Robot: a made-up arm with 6 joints.
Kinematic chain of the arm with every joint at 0, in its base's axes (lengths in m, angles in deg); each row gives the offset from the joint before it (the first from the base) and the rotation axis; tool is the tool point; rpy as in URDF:
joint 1: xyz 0 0 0.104 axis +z
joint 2: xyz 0 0 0 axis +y
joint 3: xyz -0.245 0 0.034 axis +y
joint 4: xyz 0.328 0 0.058 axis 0.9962 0 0.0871
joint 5: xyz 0 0 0 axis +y
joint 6: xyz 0.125 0 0.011 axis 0.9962 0 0.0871
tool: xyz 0 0 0 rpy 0 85 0
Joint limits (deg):
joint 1: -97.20..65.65
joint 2: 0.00..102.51
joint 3: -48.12..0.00
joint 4: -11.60..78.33
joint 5: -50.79..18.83
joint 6: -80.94..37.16
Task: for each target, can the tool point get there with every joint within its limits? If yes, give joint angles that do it. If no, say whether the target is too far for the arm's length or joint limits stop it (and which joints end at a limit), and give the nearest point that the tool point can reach.
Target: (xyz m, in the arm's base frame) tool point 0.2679 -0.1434 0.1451
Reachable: yes | joints -24.43 53.48 -20.28 52.93 -11.36 -46.10
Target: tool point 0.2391 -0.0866 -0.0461
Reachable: yes | joints -18.69 88.29 -15.09 8.70 -16.40 -39.47
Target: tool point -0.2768 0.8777 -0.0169
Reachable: no: too far | nearest point 0.1292 0.3816 0.0333 | short by 0.643 m
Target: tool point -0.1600 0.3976 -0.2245
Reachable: no: joint limits stop it (at a limit: joint 1, joint 2, joint 4, joint 5) | nearest point 0.0648 0.2391 -0.0866 | short by 0.308 m
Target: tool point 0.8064 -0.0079 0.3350
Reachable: no: too far | nearest point 0.4325 -0.0042 0.2279 | short by 0.389 m
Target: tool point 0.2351 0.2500 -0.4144
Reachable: no: joint limits stop it (at a limit: joint 2) | nearest point 0.1609 0.1711 -0.0980 | short by 0.334 m
